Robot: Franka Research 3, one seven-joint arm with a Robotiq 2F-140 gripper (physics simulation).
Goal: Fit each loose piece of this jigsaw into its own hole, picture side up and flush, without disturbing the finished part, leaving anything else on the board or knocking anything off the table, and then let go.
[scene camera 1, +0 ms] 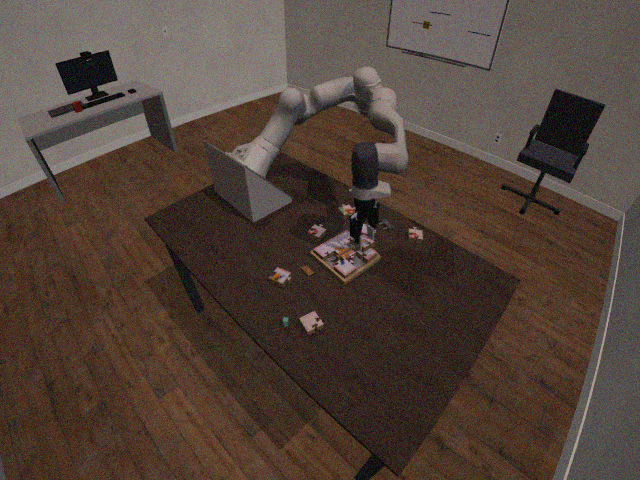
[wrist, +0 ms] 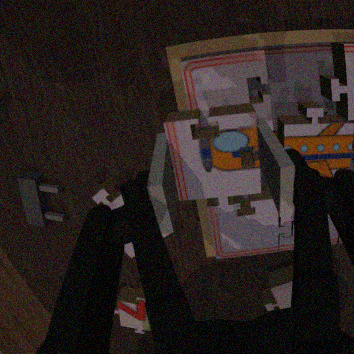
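Note:
My gripper (scene camera 1: 366, 240) (wrist: 213, 144) is shut on the airplane nose piece (wrist: 234, 142), picture side up. In the wrist view that piece overlaps the left rim and looks raised above the board (scene camera 1: 345, 280) (wrist: 225, 44); its exact height is unclear. An orange fuselage piece (wrist: 320, 146) shows right of the right finger. Corner pieces lie in the board at upper left (wrist: 220, 82) and lower left (wrist: 245, 232). Loose pieces lie around the board: one with red marks (scene camera 1: 316, 230), one behind (scene camera 1: 347, 209) (wrist: 132, 314), one at right (scene camera 1: 415, 234) and one at left (scene camera 1: 280, 275).
A pale, thick piece (scene camera 1: 311, 321) and a small teal cube (scene camera 1: 285, 321) lie toward the front. A small brown rectangle (scene camera 1: 307, 270) lies left of the board. A grey two-pronged object (scene camera 1: 386, 224) (wrist: 32, 202) lies behind it. A grey angled panel (scene camera 1: 235, 180) stands near the arm's base.

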